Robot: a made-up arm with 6 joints. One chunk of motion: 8 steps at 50 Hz.
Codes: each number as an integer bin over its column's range. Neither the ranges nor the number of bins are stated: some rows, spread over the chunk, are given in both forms.
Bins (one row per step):
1: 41 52 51 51 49 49
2: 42 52 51 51 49 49
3: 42 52 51 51 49 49
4: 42 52 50 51 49 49
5: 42 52 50 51 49 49
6: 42 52 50 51 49 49
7: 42 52 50 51 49 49
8: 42 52 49 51 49 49
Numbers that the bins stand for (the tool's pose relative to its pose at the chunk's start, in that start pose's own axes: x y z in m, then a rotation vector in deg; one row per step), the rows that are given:
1: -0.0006 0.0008 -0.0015 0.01 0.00 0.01
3: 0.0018 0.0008 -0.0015 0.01 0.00 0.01
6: 0.0018 0.0008 -0.0038 0.01 0.00 0.01
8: 0.0018 0.0008 -0.0062 0.01 0.00 0.01
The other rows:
2: 0.0018 0.0008 -0.0015 0.01 0.00 0.01
4: 0.0018 0.0008 -0.0038 0.01 0.00 0.01
5: 0.0018 0.0008 -0.0038 0.01 0.00 0.01
7: 0.0018 0.0008 -0.0038 0.01 0.00 0.01

